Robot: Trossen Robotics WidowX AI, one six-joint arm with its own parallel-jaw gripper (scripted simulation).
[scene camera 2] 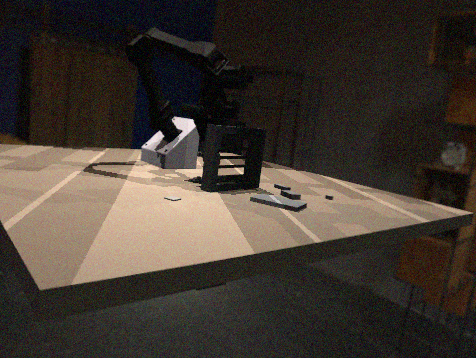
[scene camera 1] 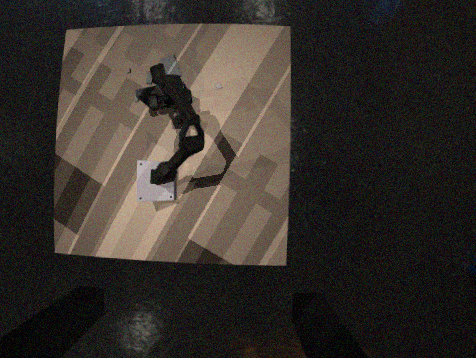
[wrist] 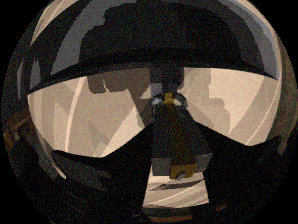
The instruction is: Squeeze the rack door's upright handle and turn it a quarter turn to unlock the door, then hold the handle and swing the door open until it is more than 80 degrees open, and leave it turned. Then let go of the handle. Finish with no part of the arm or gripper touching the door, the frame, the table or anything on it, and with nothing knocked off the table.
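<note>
There's a dark rack that I can see, and I can see my gripper too, which also shows in the wrist view.
</note>
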